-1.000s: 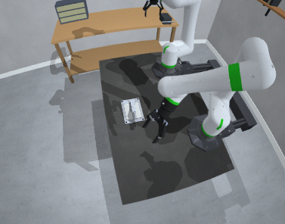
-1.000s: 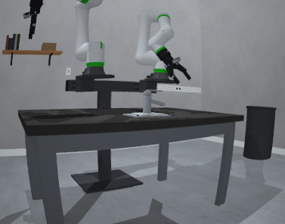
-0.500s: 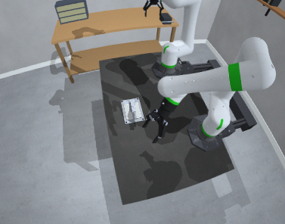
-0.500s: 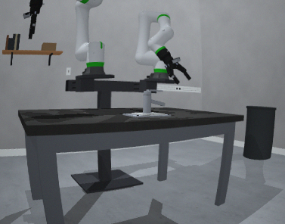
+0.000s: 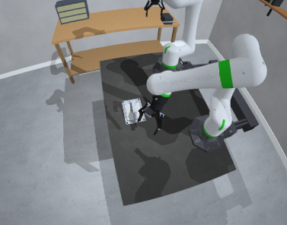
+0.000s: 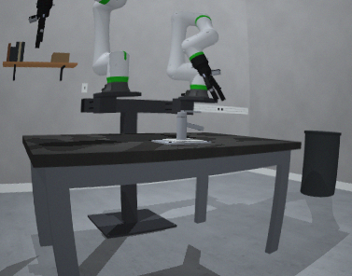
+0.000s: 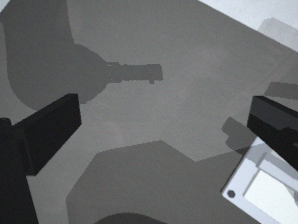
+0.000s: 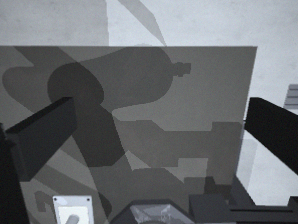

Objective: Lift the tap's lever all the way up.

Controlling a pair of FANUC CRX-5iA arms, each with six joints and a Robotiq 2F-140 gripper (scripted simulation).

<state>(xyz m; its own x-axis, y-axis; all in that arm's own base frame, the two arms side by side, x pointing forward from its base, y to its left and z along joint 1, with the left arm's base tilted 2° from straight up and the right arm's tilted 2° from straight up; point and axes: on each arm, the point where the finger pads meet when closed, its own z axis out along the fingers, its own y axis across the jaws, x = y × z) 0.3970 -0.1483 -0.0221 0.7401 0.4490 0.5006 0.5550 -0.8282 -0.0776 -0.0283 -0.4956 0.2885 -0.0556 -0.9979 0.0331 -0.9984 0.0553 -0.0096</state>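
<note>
The lever lies 10 mm ahead of my left hand, 230 mm to the right of it and 80 mm below it. Also, from my left hand: tap 10 mm ahead, 260 mm to the right, 120 mm below; white base plate 10 mm ahead, 280 mm to the right, 230 mm below.
</note>
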